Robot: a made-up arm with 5 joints.
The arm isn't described. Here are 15 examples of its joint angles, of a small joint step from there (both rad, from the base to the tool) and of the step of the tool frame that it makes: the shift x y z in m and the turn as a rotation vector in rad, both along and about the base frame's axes.
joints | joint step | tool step
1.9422 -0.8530 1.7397 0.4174 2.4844 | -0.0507 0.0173 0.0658 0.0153 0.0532 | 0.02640 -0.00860 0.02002 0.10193 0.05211 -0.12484
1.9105 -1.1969 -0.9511 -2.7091 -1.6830 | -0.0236 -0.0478 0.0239 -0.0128 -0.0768 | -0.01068 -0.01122 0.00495 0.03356 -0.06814 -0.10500
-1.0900 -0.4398 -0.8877 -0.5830 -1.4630 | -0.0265 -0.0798 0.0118 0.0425 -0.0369 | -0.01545 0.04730 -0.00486 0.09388 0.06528 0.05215
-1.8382 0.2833 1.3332 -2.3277 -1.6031 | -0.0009 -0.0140 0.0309 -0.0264 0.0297 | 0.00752 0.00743 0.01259 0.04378 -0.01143 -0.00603
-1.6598 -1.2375 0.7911 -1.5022 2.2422 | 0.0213 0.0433 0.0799 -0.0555 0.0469 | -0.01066 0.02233 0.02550 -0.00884 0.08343 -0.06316
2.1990 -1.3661 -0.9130 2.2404 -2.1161 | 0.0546 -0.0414 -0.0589 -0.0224 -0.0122 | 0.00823 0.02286 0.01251 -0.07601 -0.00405 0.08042
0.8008 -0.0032 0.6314 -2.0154 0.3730 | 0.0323 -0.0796 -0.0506 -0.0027 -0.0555 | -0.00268 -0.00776 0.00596 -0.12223 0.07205 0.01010
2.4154 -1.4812 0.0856 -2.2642 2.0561 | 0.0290 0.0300 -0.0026 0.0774 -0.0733 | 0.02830 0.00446 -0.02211 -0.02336 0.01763 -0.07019
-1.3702 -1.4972 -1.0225 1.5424 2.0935 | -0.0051 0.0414 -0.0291 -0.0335 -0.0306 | -0.00497 0.02473 -0.01179 -0.07351 -0.04583 -0.01946
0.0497 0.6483 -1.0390 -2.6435 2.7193 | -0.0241 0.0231 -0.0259 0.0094 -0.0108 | 0.00285 0.01267 -0.00352 0.00156 -0.01314 -0.02892
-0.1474 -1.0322 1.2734 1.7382 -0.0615 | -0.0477 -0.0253 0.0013 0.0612 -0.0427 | -0.01201 -0.01328 0.00070 0.00233 -0.04427 -0.05770
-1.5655 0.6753 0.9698 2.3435 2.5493 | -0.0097 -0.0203 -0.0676 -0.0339 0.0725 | 0.03147 -0.01788 0.03547 0.06491 0.12202 0.04088
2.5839 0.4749 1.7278 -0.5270 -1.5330 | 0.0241 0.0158 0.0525 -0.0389 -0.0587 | 0.01346 -0.01099 -0.00500 -0.04296 -0.00821 0.04735
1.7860 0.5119 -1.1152 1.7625 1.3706 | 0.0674 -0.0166 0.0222 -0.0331 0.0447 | 0.01510 -0.00815 0.01375 -0.01758 0.00788 0.00427
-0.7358 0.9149 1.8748 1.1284 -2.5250 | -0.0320 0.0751 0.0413 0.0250 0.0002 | -0.02377 0.01387 -0.03763 -0.01272 -0.10616 -0.03838
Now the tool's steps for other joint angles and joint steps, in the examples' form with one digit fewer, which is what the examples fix.
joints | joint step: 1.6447 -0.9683 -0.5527 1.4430 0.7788 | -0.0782 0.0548 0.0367 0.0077 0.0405
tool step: -0.0153 0.0458 -0.0225 0.0810 -0.0072 -0.0977
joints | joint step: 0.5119 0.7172 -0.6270 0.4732 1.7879 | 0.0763 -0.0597 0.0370 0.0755 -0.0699
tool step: -0.0740 -0.0134 -0.0533 -0.1409 0.0374 0.0977
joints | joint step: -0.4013 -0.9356 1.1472 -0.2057 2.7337 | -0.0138 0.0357 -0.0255 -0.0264 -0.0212
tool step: 0.0003 -0.0065 0.0048 -0.0251 -0.0025 0.0179
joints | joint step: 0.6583 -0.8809 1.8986 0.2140 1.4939 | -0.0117 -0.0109 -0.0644 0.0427 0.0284
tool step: -0.0041 0.0276 0.0119 -0.0052 -0.0300 0.0285
